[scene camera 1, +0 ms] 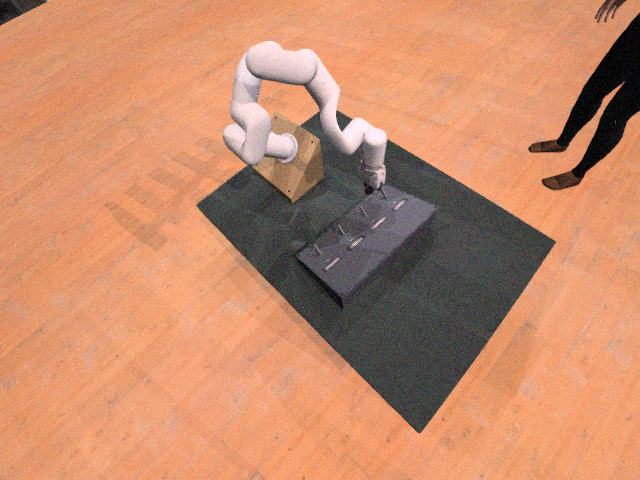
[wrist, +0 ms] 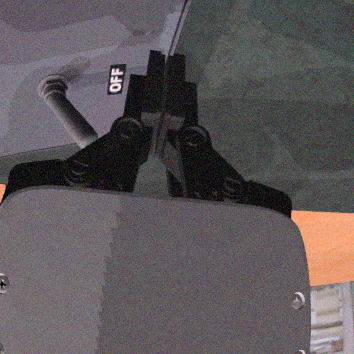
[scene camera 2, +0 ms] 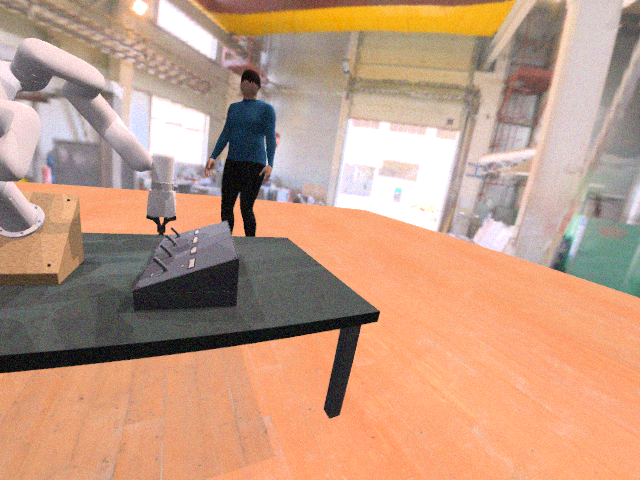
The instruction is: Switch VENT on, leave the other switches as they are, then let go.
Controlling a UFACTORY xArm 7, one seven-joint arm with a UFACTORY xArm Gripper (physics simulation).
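Frame: origin at the arm's base, x ahead, y left, z up, level; metres.
Seen in the pictures: gripper, between the fingertips: (scene camera 1: 368, 192) (wrist: 161, 73) (scene camera 2: 161, 234); arm's base, origin of its link: (scene camera 1: 286, 148) (scene camera 2: 20, 220).
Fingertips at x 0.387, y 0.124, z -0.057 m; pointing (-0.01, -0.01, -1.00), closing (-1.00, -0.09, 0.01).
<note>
Offsets run from my fingertips to a thing's top centre. "pt": to the spot under its first point. Level surfaces: height alone.
The dark sloped switch panel (scene camera 1: 387, 242) (scene camera 2: 206, 281) (wrist: 30, 45) carries a row of thin grey levers. The far-end lever @(0.025 m up, 0.045 m ahead, 0.038 m left) (scene camera 1: 383, 193) (scene camera 2: 175, 232) (wrist: 70, 115) stands beside my gripper (scene camera 1: 370, 191) (scene camera 2: 161, 231) (wrist: 166, 54). The gripper is shut and empty, its tips by the panel's low edge. In the wrist view an OFF label @(pt 0.029 m down, 0.021 m ahead, 0.037 m left) (wrist: 117, 79) lies between that lever's base and the fingers, and the lever's free end points to the lower right. The name VENT does not show in the wrist view, and the scene views are too coarse to read names or settings.
Other levers (scene camera 1: 362, 210) (scene camera 1: 339, 229) (scene camera 1: 316, 249) stand along the panel toward its near end. The wooden arm base (scene camera 1: 305, 178) (scene camera 2: 67, 237) stands on the dark table @(0.101 m down) (scene camera 1: 429, 330) (scene camera 2: 289, 289). A person (scene camera 2: 248, 134) stands beyond the table.
</note>
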